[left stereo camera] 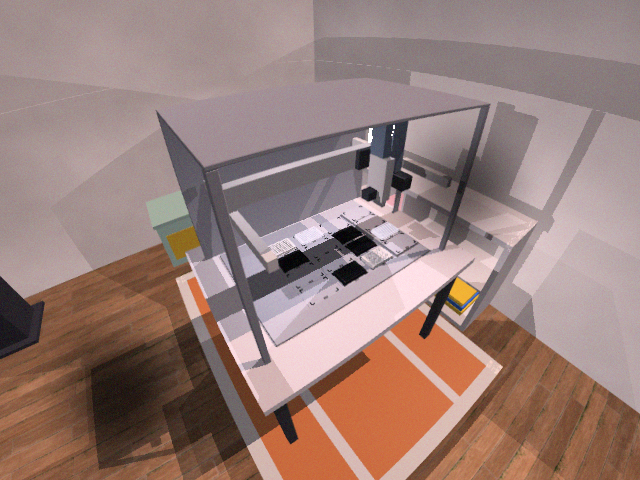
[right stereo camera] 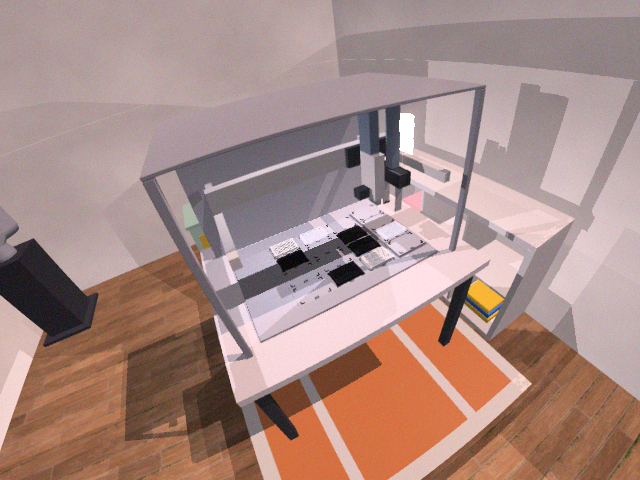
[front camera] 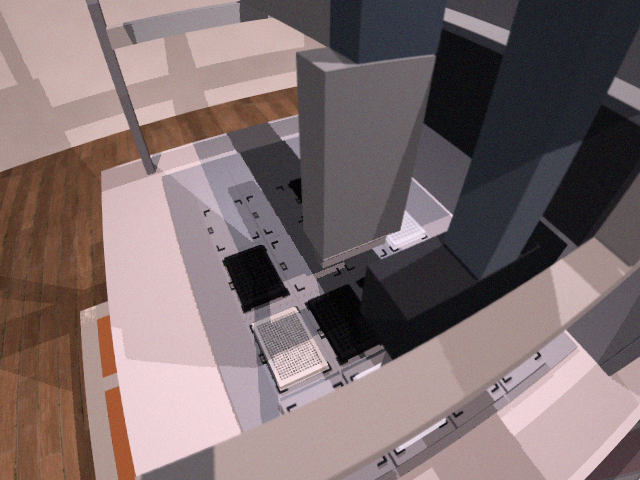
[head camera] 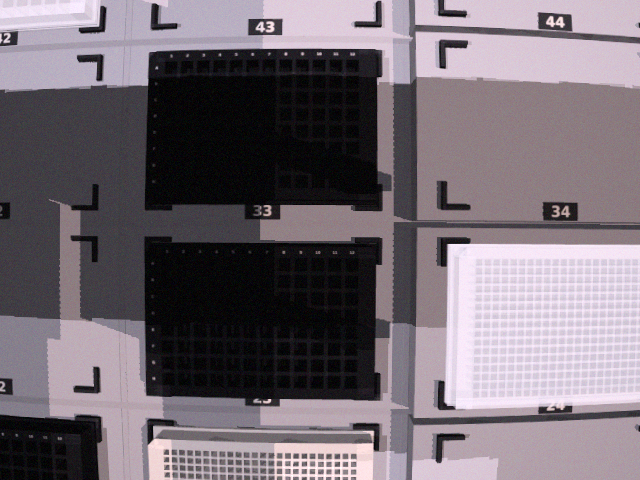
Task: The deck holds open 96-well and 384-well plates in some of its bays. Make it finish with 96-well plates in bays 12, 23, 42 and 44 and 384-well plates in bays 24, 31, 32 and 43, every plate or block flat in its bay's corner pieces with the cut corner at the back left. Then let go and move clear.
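Frame: origin at the robot's base, x down, y right, z back, level; centimetres.
Where they show: gripper, fingertip midpoint: [left stereo camera: 388,207] [right stereo camera: 391,206]; robot's base at its link origin: [left stereo camera: 312,304] [right stereo camera: 302,303] [front camera: 205,212].
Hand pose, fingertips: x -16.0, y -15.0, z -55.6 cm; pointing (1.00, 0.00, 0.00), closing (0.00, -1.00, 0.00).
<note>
Things, the pixels of their centre, and the offset from my fingertips.
- bay 33 plate at the middle of its body: [head camera: 261,126] [right stereo camera: 351,234] [left stereo camera: 347,234] dx +15.3, dy -10.7, dz +16.4 cm
- bay 23 plate at the middle of its body: [head camera: 260,320] [front camera: 345,320] [right stereo camera: 363,245] [left stereo camera: 361,245] dx +15.3, dy +0.0, dz +16.4 cm
- white 384-well plate at the middle of its body: [head camera: 566,325] [front camera: 399,399] [right stereo camera: 391,230] [left stereo camera: 384,230] dx +13.8, dy +0.0, dz +0.0 cm
- cream 384-well plate at the middle of its body: [front camera: 288,345] [right stereo camera: 377,257] [left stereo camera: 376,257] dx +15.3, dy +10.7, dz +16.4 cm
- black 96-well plate at the middle of its body: [front camera: 254,275] [right stereo camera: 345,272] [left stereo camera: 349,272] dx +15.3, dy +10.7, dz +32.8 cm
- white plate at the middle of its body: [front camera: 393,222] [left stereo camera: 309,235] [right stereo camera: 313,235] dx +15.3, dy -21.4, dz +32.8 cm
- black plate at the middle of its body: [left stereo camera: 292,260] [right stereo camera: 292,259] dx +15.3, dy -10.7, dz +49.2 cm
- cream plate at the middle of its body: [left stereo camera: 280,248] [right stereo camera: 284,247] dx +15.3, dy -21.4, dz +49.2 cm
In the head view, black 96-well plates lie in bay 33 (plate [head camera: 320,108]) and bay 23 (plate [head camera: 315,330]). A white 384-well plate [head camera: 553,325] [left stereo camera: 385,230] lies in bay 24, cut corner back left. A cream 384-well plate [head camera: 261,459] [front camera: 289,346] is in bay 13, a black 96-well plate [head camera: 36,454] [front camera: 255,276] in bay 12. A white plate [head camera: 46,12] [left stereo camera: 310,236] is in bay 42. Bays 43, 44 and 34 show no plate. My gripper [left stereo camera: 395,206] [right stereo camera: 397,204] is raised high above the deck's right side, open, no plate hanging from it; its rear jaw is hidden.
A black plate [left stereo camera: 293,260] is in bay 31 and a cream plate [left stereo camera: 283,248] in bay 41; their wells are too small to count. The grey pipetting stage [front camera: 361,155] [left stereo camera: 379,180] is beside my gripper. The gantry beam [front camera: 413,382] crosses the front view. Frame posts [left stereo camera: 465,175] stand around the deck.
</note>
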